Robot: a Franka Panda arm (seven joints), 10 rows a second.
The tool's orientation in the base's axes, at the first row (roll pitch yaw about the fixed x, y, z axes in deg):
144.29 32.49 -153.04
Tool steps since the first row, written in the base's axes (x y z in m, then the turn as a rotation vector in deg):
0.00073 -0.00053 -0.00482 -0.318 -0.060 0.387
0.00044 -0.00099 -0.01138 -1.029 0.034 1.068
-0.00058 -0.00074 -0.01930 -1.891 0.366 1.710
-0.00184 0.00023 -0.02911 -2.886 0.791 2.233
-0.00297 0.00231 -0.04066 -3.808 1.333 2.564
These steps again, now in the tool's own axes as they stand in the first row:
0.00224 -0.00315 0.00301 0.054 0.362 -0.348
0.00616 -0.00646 0.00714 0.187 1.212 -0.835
0.01109 -0.00956 0.01262 0.363 2.279 -1.143
0.01693 -0.01301 0.01987 0.668 3.428 -1.320
0.02319 -0.01675 0.02914 0.976 4.504 -1.272

